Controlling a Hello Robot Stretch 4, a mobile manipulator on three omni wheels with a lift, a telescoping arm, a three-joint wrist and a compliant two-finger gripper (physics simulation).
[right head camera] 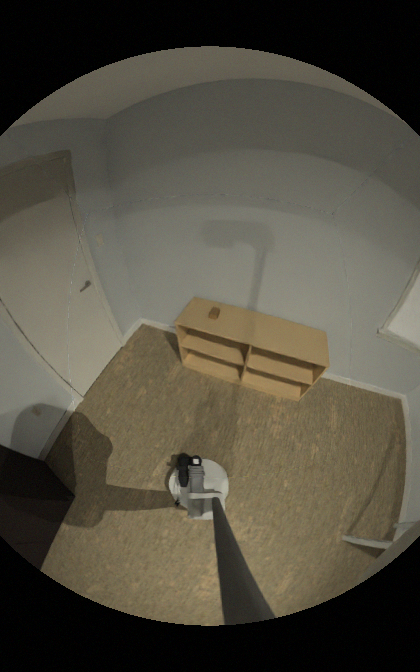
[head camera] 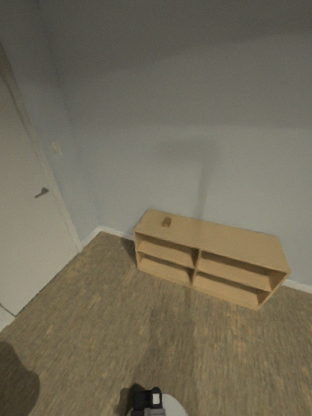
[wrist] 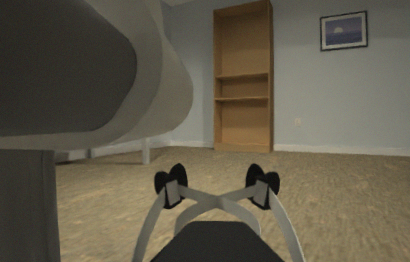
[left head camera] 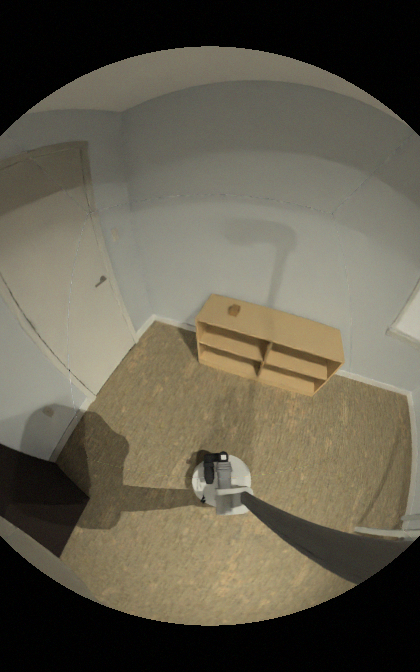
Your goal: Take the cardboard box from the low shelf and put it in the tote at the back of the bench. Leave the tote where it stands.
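Frame: origin at the robot's base, x left, y up, z ahead, level; centimetres.
Seen in the pictures: gripper, fingertip midpoint: [wrist: 216,178].
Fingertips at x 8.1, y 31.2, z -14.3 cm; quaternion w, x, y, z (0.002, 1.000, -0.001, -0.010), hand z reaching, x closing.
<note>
A point is followed by its place in that frame.
A small brown cardboard box [head camera: 167,222] @(x -15.1, y 63.3, z 116.0 cm) [left head camera: 234,310] [right head camera: 214,313] lies on the top board, near the left end, of the low shelf [head camera: 235,240] @(x -70.7, y 58.3, z 95.7 cm) [left head camera: 300,328] [right head camera: 285,332], which stands against the wall ahead. My gripper [wrist: 216,178] @(x 8.1, y 31.2, z -14.3 cm) is open in the wrist view, its two fingertips apart with floor showing between them. It is well away from the box and the shelf. In the head views the folded wrist is above the robot's base. The tote does not show in these views.
A closed door [head camera: 25,210] @(x 103.2, y 81.2, z 115.2 cm) [left head camera: 55,260] [right head camera: 45,270] is at the left. A dark cabinet [left head camera: 40,500] [right head camera: 30,500] stands at the lower left. Pale legs [left head camera: 380,533] [right head camera: 367,542] [wrist: 146,151] @(x -62.1, y 9.6, z -215.8 cm) show at the side. A tall bookcase [wrist: 270,80] @(x 74.3, y 91.9, z -310.8 cm) stands in the wrist view.
</note>
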